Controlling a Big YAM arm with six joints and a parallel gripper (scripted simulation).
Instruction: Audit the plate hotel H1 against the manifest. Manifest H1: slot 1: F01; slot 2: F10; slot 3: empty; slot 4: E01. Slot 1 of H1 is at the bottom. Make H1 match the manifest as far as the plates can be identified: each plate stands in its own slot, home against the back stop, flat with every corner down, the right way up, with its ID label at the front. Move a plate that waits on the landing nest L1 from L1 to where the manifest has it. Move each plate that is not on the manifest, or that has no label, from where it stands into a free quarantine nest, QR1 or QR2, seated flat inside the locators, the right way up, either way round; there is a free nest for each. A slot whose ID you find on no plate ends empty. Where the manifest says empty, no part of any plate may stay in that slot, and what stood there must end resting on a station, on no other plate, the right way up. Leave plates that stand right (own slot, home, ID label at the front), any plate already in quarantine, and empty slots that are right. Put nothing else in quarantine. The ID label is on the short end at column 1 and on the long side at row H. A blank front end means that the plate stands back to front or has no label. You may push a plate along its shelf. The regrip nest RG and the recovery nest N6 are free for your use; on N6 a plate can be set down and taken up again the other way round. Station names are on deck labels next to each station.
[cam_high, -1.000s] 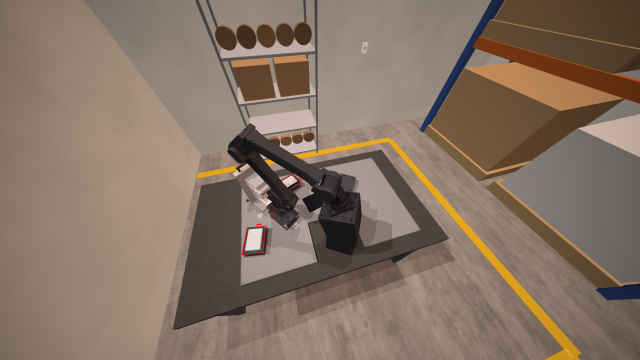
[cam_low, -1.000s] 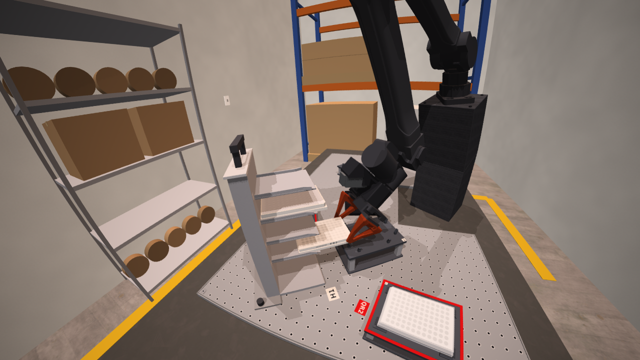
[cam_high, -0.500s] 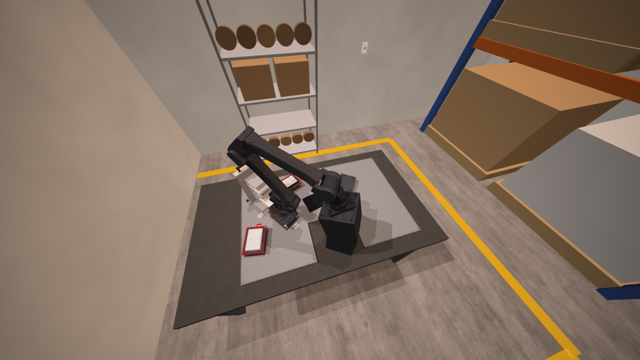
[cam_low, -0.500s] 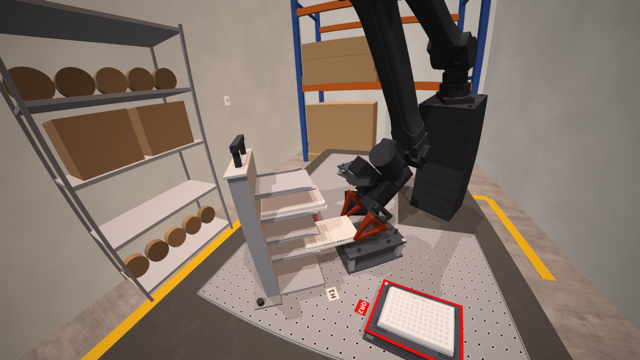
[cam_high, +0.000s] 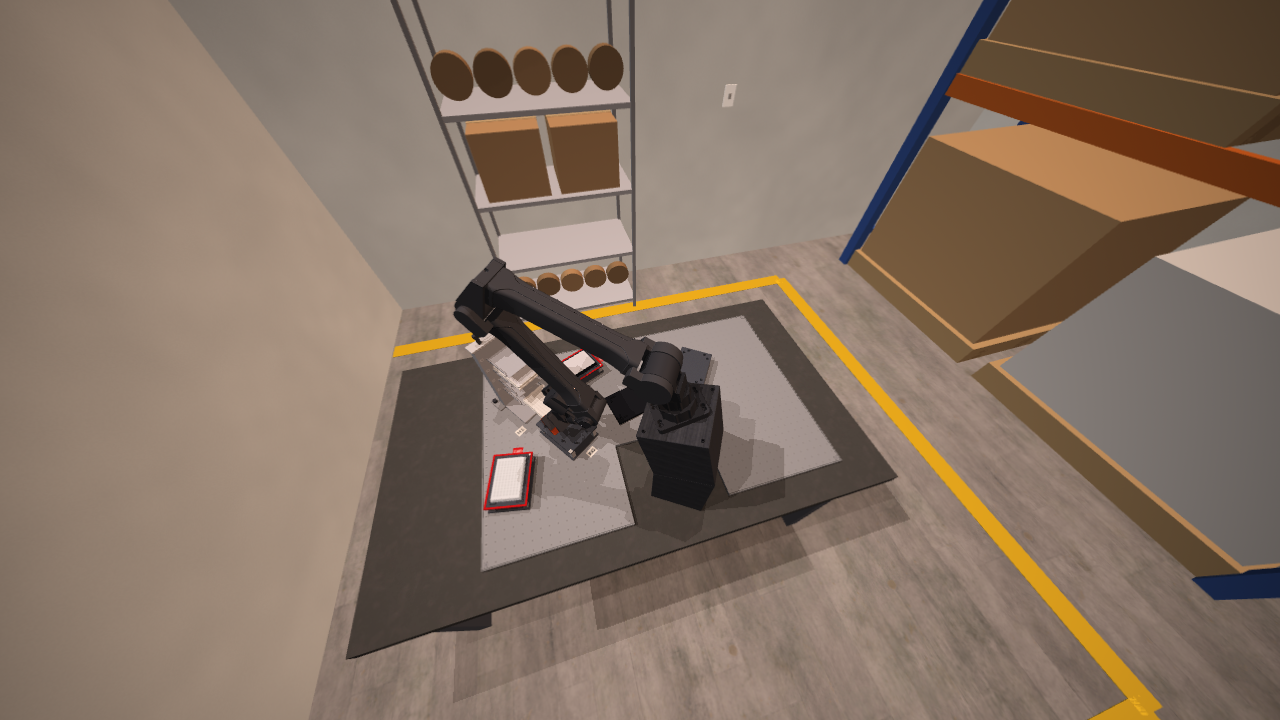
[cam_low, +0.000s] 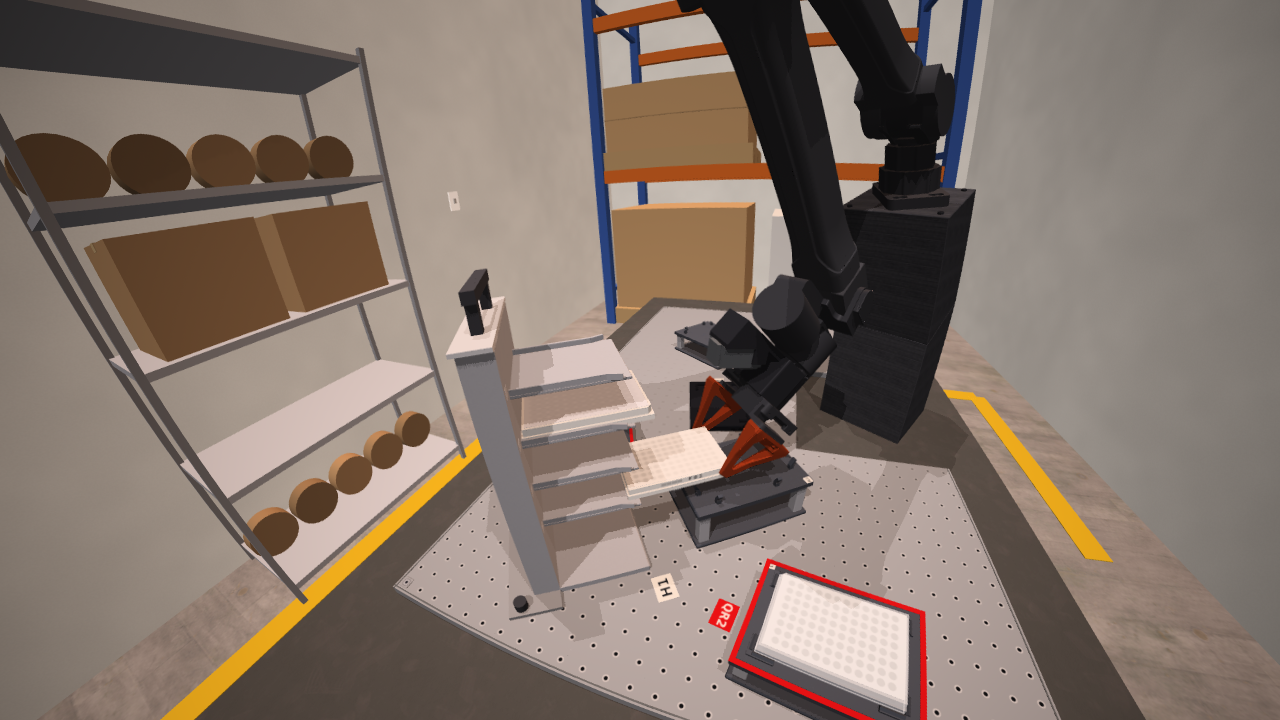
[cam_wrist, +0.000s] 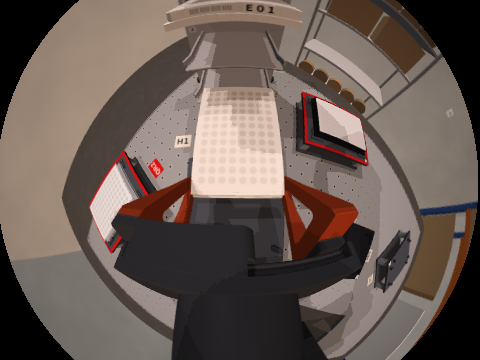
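The dark regrip nest lies 50 mm below my hand, 30 mm behind it and 20 mm to the right of it. Also, from my hand: H1 deck label: 140 mm to the left, 100 mm below, 20 mm ahead; quarantine nest QR2: 170 mm to the left, 150 mm behind, 70 mm below; plate hotel H1: 180 mm ahead, 140 mm to the left, 50 mm above.
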